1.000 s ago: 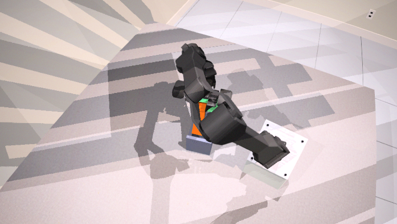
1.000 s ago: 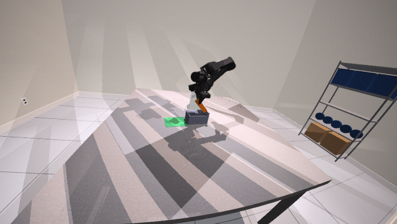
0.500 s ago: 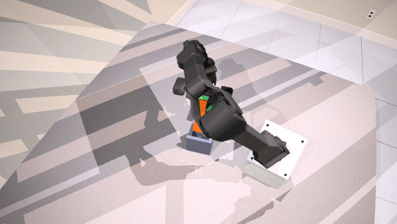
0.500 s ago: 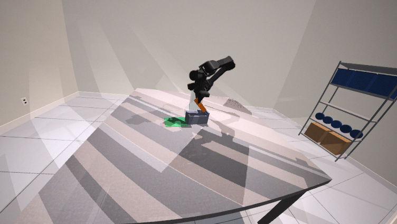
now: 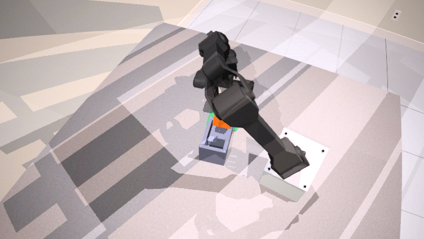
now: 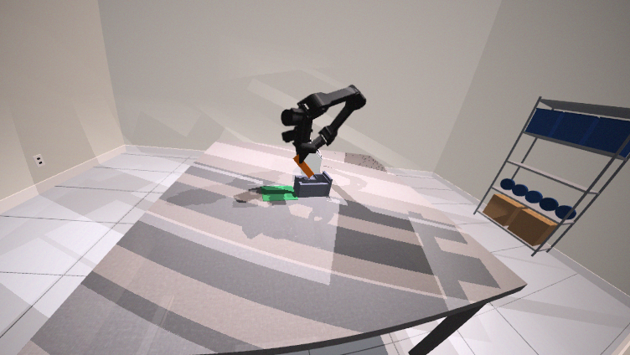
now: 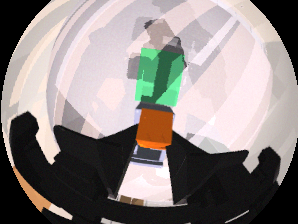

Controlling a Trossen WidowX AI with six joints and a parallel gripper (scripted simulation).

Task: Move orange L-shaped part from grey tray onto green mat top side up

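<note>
My gripper tip is 170 mm above the green mat, 70 mm to the left of it and 10 mm short of it. From my gripper tip the other things lie so: orange L-shaped part 30 mm to the left, 30 mm below, 20 mm behind.
</note>
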